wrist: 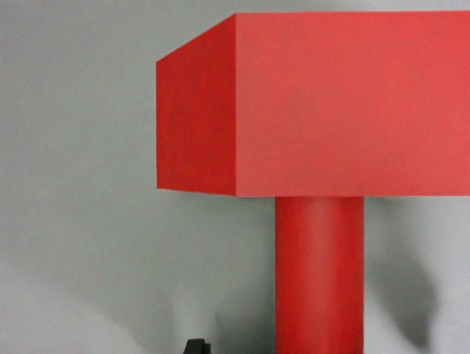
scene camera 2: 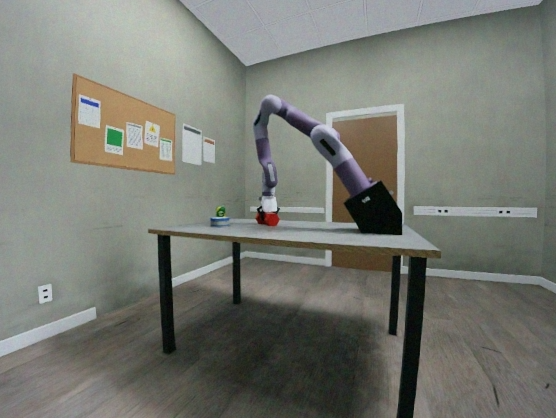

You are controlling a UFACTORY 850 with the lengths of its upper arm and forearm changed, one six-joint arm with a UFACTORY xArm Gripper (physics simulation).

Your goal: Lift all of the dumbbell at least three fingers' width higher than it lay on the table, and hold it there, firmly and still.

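Observation:
The red dumbbell (scene camera 2: pixel 271 220) (wrist: pixel 350 105) lies on the table (scene camera 2: pixel 310 238). In the wrist view one of its flat-sided heads fills the upper right, and its round handle runs down to the bottom edge. My gripper (scene camera 2: pixel 268 214) is low over the dumbbell and points down, with its fingers spread. In the wrist view a black fingertip (wrist: pixel 196 346) shows at the bottom edge, left of the handle, with a gap between them. The other finger is out of that view. The gripper is open and is not closed on the handle.
A blue and white round thing (scene camera 2: pixel 219 221) stands on the table left of the dumbbell, with a green and yellow object (scene camera 2: pixel 220 212) at its top. The arm's black base (scene camera 2: pixel 377 210) stands at the table's right side. A wall is behind the table.

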